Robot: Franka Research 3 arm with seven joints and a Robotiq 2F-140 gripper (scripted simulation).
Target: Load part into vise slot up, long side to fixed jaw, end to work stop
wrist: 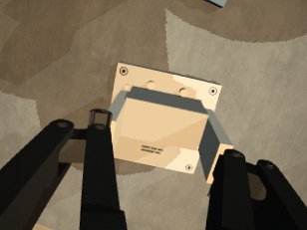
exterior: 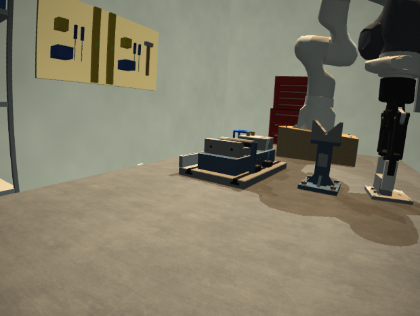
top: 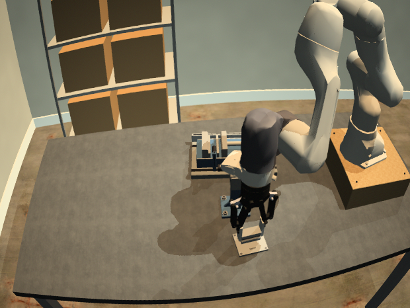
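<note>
My hand is 30 mm above the part and 10 mm to the right of it. The rest, counted from my hand: infeed plate (50 mm below, 10 mm to the left); then work stop rod (340 mm to the right, 40 mm ahead, 40 mm above); then cylinder rod (370 mm to the right, 60 mm behind, 20 mm above).
</note>
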